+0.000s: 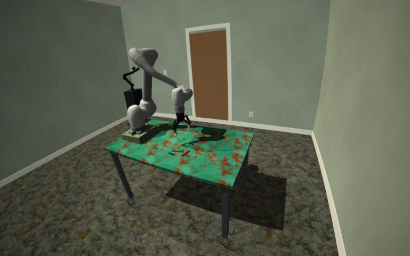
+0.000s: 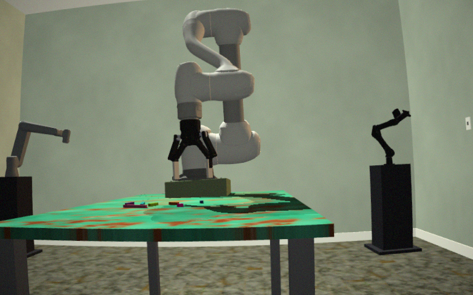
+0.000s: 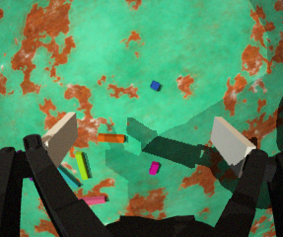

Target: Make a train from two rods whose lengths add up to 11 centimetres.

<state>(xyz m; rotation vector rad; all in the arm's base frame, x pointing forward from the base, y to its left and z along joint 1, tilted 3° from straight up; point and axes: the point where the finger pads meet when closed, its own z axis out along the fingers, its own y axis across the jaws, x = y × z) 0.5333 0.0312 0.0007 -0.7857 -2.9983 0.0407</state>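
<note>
My gripper is now 10 cm above the small blue rod, 3 cm to the right of it and 2 cm past it. Round my hand: lime rod 14 cm to the right, 10 cm below, 5 cm ahead; then orange rod 10 cm below, 7 cm to the right, 2 cm ahead; then magenta rod 11 cm ahead, 10 cm below, 3 cm to the right.
</note>
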